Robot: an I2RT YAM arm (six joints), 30 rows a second.
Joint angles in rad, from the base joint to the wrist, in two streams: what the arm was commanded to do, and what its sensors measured. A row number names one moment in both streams.
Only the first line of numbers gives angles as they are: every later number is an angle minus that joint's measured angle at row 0.
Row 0, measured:
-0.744, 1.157, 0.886, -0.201, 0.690, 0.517
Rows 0 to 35, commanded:
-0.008, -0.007, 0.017, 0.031, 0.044, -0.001
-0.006, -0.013, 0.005, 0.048, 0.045, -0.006
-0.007, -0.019, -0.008, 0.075, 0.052, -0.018
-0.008, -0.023, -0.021, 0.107, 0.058, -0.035
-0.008, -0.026, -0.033, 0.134, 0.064, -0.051
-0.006, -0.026, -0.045, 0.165, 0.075, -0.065
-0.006, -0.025, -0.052, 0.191, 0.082, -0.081
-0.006, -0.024, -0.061, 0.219, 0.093, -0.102
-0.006, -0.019, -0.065, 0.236, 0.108, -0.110
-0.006, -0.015, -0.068, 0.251, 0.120, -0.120
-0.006, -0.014, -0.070, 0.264, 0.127, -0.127
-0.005, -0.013, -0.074, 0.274, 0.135, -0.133
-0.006, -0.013, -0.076, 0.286, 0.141, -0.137
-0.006, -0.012, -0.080, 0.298, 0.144, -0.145
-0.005, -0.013, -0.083, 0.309, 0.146, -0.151
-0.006, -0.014, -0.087, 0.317, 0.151, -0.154
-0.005, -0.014, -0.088, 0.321, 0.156, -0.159
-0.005, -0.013, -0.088, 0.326, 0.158, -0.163
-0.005, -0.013, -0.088, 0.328, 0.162, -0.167
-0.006, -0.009, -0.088, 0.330, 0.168, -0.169
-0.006, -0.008, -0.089, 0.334, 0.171, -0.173
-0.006, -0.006, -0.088, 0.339, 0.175, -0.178
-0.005, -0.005, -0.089, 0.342, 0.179, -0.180
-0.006, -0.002, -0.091, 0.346, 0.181, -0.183
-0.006, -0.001, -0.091, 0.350, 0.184, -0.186
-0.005, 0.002, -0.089, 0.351, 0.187, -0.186
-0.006, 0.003, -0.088, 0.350, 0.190, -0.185
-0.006, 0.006, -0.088, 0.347, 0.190, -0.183
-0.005, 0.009, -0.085, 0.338, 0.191, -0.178
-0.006, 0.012, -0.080, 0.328, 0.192, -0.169
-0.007, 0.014, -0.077, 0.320, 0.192, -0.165
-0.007, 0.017, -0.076, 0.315, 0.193, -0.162
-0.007, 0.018, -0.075, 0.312, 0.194, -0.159
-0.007, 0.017, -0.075, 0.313, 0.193, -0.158
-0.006, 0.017, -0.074, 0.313, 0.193, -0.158
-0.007, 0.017, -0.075, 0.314, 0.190, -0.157
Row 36, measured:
-0.004, 0.015, -0.080, 0.312, 0.164, -0.166
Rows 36 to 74, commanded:
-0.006, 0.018, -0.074, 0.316, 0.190, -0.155
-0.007, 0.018, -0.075, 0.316, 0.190, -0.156
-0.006, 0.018, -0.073, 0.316, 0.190, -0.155
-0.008, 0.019, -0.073, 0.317, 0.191, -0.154
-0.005, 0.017, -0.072, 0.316, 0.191, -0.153
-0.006, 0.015, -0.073, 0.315, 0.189, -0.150
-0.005, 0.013, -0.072, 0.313, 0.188, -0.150
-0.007, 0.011, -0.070, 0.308, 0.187, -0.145
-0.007, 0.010, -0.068, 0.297, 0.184, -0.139
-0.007, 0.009, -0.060, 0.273, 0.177, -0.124
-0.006, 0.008, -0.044, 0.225, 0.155, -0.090
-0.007, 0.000, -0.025, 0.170, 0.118, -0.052
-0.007, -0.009, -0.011, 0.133, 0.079, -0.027
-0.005, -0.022, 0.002, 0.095, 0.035, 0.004
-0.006, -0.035, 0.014, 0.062, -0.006, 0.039
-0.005, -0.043, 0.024, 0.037, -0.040, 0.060
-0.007, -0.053, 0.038, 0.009, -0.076, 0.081
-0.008, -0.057, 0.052, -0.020, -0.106, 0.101
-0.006, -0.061, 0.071, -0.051, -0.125, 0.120
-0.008, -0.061, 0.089, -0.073, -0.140, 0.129
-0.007, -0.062, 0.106, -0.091, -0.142, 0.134
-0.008, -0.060, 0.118, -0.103, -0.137, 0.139
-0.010, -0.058, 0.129, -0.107, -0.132, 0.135
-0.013, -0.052, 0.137, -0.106, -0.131, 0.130
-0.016, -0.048, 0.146, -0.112, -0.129, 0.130
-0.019, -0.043, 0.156, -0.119, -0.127, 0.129
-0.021, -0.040, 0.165, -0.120, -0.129, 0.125
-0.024, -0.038, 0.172, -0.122, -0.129, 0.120
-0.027, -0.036, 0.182, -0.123, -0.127, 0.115
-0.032, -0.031, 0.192, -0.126, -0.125, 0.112
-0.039, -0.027, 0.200, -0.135, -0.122, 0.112
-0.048, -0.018, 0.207, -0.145, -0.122, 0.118
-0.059, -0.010, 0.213, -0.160, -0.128, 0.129
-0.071, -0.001, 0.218, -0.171, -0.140, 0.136
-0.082, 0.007, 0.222, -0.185, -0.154, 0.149
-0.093, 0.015, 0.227, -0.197, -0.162, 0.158
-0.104, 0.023, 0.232, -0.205, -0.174, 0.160
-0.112, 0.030, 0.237, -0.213, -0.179, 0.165
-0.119, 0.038, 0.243, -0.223, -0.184, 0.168
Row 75, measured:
-0.102, 0.017, 0.205, -0.159, -0.157, 0.135
